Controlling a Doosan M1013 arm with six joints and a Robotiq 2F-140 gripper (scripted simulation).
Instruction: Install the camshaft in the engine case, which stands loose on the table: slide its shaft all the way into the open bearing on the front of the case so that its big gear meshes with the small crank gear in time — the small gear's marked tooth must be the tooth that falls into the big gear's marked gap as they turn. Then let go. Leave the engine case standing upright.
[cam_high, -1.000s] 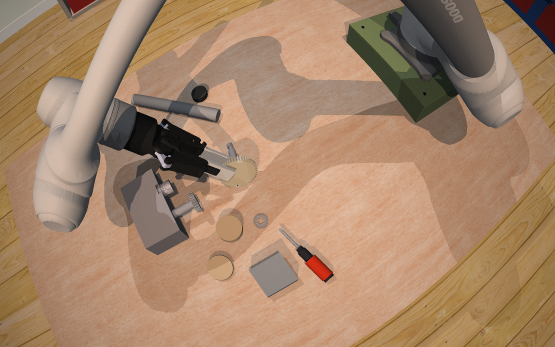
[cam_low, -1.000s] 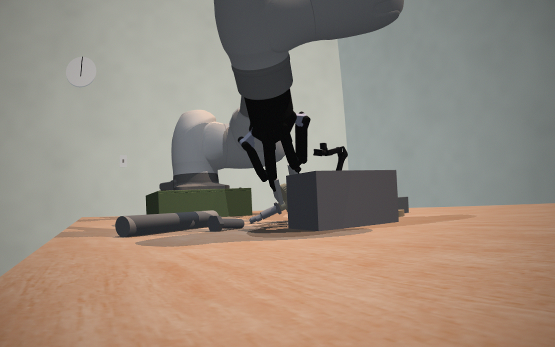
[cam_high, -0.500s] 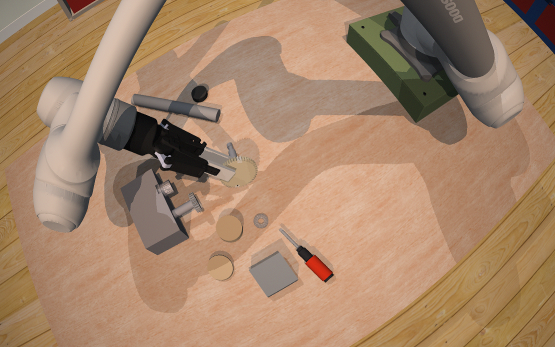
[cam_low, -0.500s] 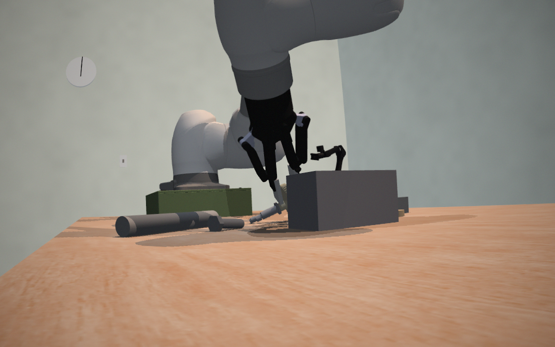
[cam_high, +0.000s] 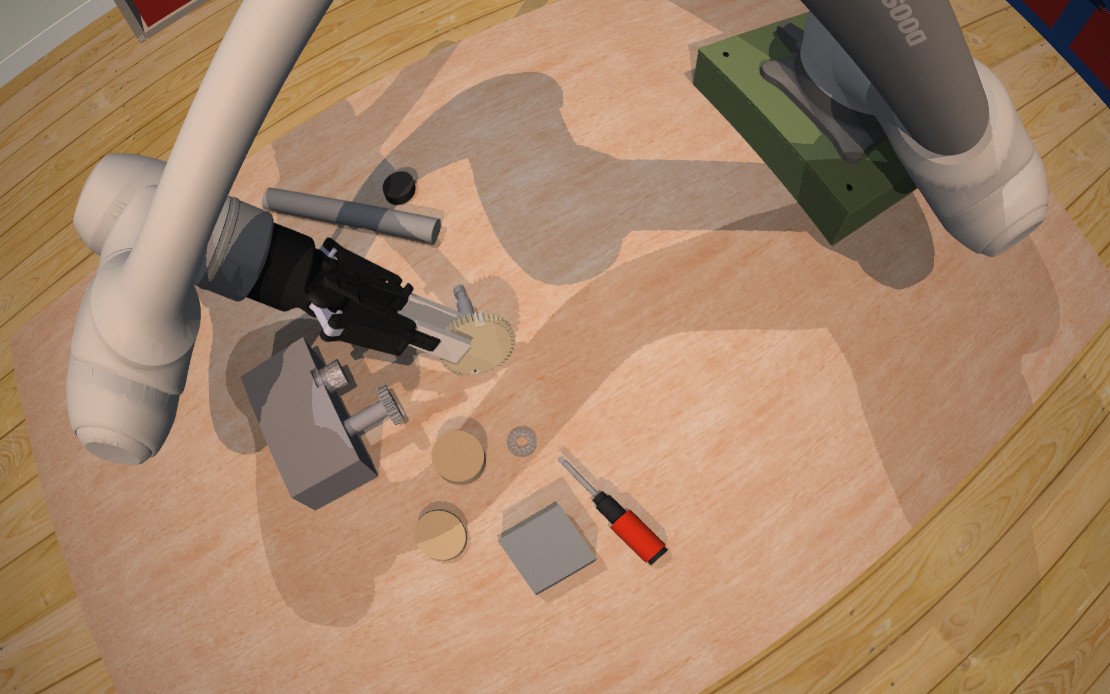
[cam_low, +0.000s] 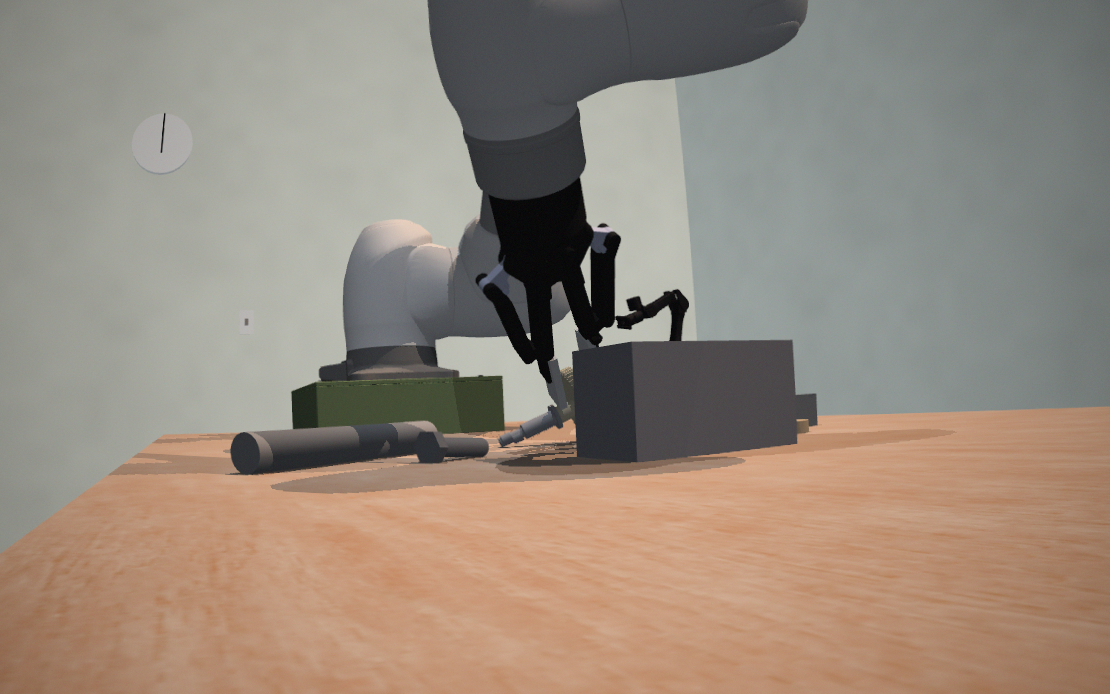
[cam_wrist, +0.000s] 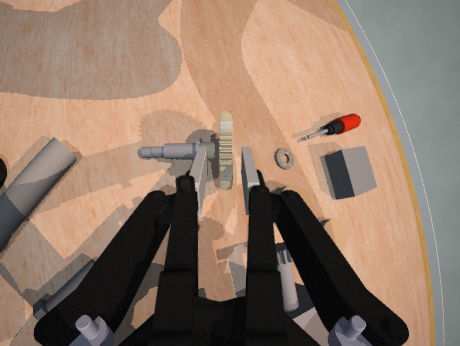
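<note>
Now: the small crank gear 8 cm ahead of my hand, 4 cm to the left of it and 1 cm below it. From my hand the other things lie so: grey block (24 cm to the left, 6 cm below, 3 cm ahead); grey rod (23 cm to the right, 6 cm below, 2 cm ahead); bolt (16 cm to the right, 7 cm ahead, 6 cm below).
</note>
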